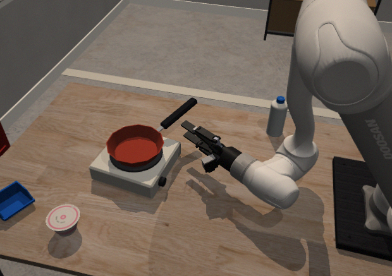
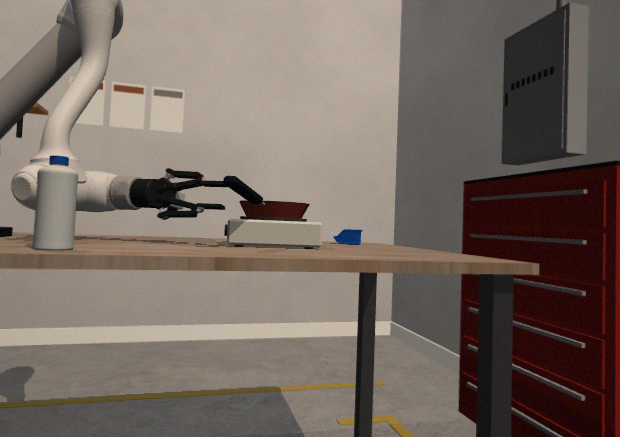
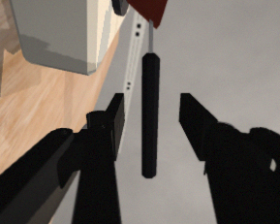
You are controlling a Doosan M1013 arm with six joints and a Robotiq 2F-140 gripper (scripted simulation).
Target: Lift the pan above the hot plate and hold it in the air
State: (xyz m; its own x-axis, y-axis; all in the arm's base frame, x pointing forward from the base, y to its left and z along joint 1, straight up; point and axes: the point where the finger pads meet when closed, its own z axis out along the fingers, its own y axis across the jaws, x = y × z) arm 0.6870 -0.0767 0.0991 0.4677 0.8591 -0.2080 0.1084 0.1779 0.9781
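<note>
The red pan lies 14 cm ahead of my hand, 5 cm to the left of it and 2 cm below it. Also, from my hand: white bottle (28 cm behind, 24 cm to the right, 5 cm below); hot plate (15 cm ahead, 10 cm to the left, 9 cm below); white cup (28 cm ahead, 40 cm to the left, 9 cm below).
</note>
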